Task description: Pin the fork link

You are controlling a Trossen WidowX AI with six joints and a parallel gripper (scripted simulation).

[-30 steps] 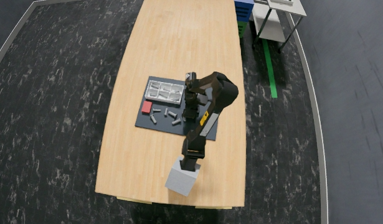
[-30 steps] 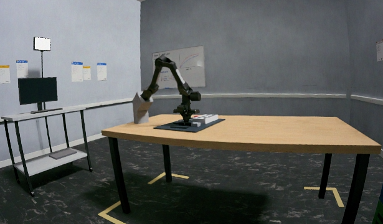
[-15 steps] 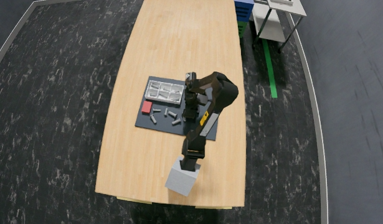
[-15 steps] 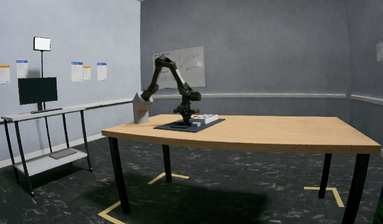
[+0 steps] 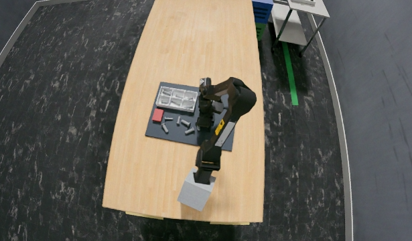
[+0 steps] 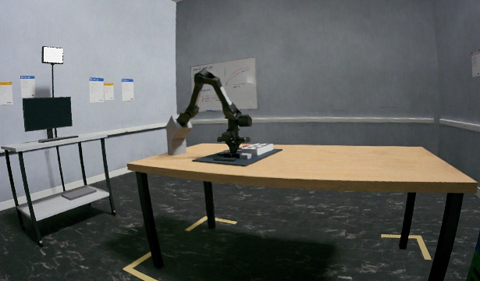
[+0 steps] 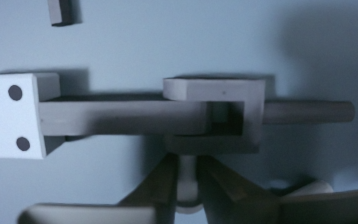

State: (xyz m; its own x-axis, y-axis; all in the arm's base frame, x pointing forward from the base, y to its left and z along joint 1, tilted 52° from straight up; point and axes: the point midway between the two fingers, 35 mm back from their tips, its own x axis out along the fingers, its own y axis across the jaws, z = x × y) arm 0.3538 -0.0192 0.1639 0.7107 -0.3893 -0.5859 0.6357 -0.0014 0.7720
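Now: the eye plate 3 cm to the right of my hand and 3 cm below it. The rest, counted from my hand: long dark bar 11 cm to the right, 4 cm below; pin 5 cm behind, 5 cm to the left, 3 cm below; dark mat 2 cm ahead, 7 cm to the left, 5 cm below.
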